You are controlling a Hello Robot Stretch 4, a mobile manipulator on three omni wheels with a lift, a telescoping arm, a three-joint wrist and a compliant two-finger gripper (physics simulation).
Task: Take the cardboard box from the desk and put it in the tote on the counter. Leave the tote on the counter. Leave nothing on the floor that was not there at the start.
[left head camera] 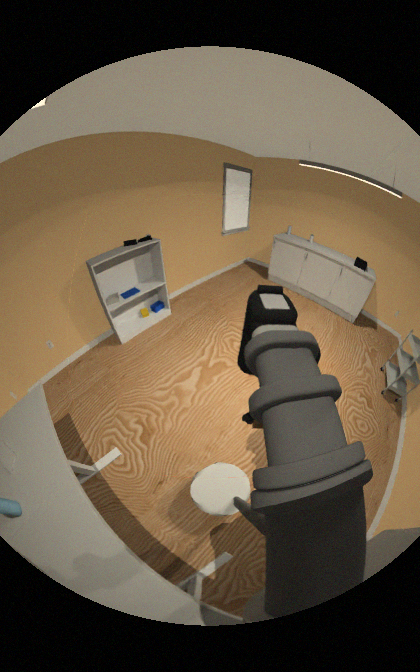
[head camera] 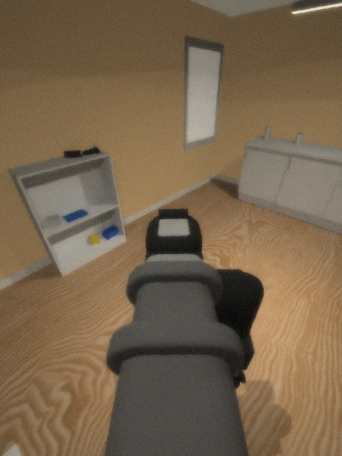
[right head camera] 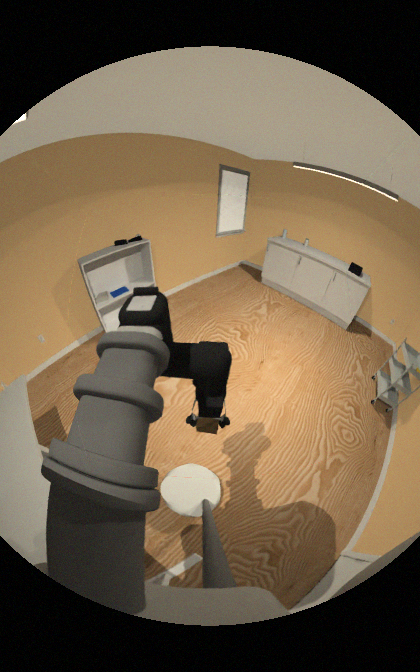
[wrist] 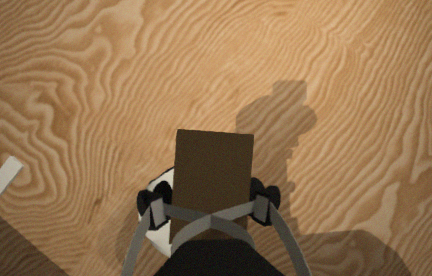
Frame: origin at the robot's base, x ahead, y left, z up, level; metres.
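Seen in the pictures: gripper, fingertip midpoint: (wrist: 209, 194).
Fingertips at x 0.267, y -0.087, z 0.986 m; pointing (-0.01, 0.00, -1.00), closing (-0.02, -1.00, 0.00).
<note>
A point is followed by its place in that frame.
The brown cardboard box (right head camera: 207, 426) (wrist: 214, 165) {y -0.092, x 0.301, z 1.035 m} is between the two black fingertips of my gripper (right head camera: 208, 421) (wrist: 209, 194) {y -0.087, x 0.267, z 0.986 m}, which is shut on it, above the wood floor. In the head view and the left head view the wrist and arm hide the box. The white counter (head camera: 310, 150) {y -1.692, x 2.654, z 0.882 m} (left head camera: 327, 251) (right head camera: 320, 255) stands far off at the back right. A small black object (left head camera: 360, 263) (right head camera: 355, 269) sits near its right end; I cannot tell whether it is the tote. The desk (left head camera: 45, 480) shows at the left edge of the left head view.
A white bookshelf (head camera: 114, 195) {y 0.639, x 2.080, z 0.586 m} (left head camera: 162, 270) with blue and yellow items stands against the left wall. Two small bottles stand at the counter's left end. A grey wheeled cart (left head camera: 401, 375) (right head camera: 395, 382) stands at the right. A blue cylinder (left head camera: 10, 507) lies on the desk.
</note>
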